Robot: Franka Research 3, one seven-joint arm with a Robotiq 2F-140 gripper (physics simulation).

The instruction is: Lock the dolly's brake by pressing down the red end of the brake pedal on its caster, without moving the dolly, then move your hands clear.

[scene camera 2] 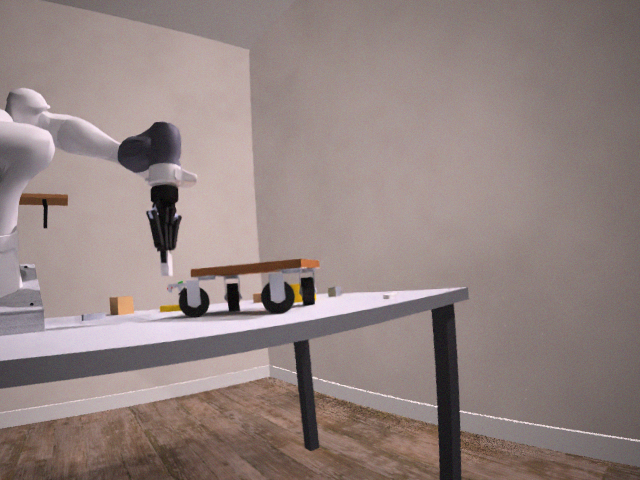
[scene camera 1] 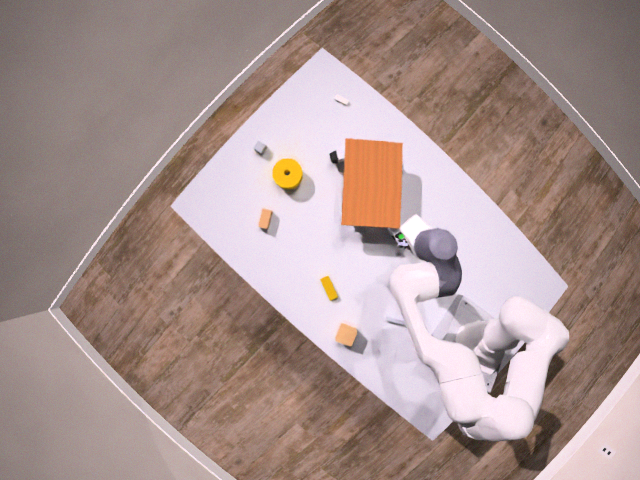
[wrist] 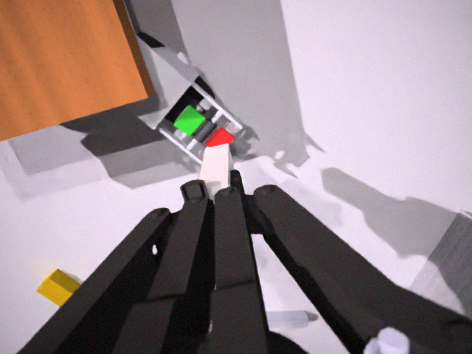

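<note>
The dolly [scene camera 1: 372,183] [scene camera 2: 255,267] [wrist: 65,65], with an orange deck and black wheels, stands on the table. The brake pedal sits on the caster at its near corner. Its red end [wrist: 220,137] [scene camera 2: 170,288] points outward, and its green end [scene camera 1: 401,236] [scene camera 2: 180,282] [wrist: 189,120] is nearer the deck. In scene camera 2 the green end looks higher than the red end. My gripper [scene camera 2: 165,269] [wrist: 221,163] is shut and empty, pointing down. Its white tip is above the pedal, with a visible gap in scene camera 2. In scene camera 1 the arm hides the fingers.
A yellow cylinder [scene camera 1: 287,173], an orange block [scene camera 1: 265,219] and a grey cube [scene camera 1: 260,147] stand on the dolly's left in scene camera 1. A yellow block [scene camera 1: 328,288], an orange cube [scene camera 1: 346,334] and a grey bar [scene camera 1: 395,321] lie nearer the arm's base. A small white block [scene camera 1: 341,100] lies beyond the dolly.
</note>
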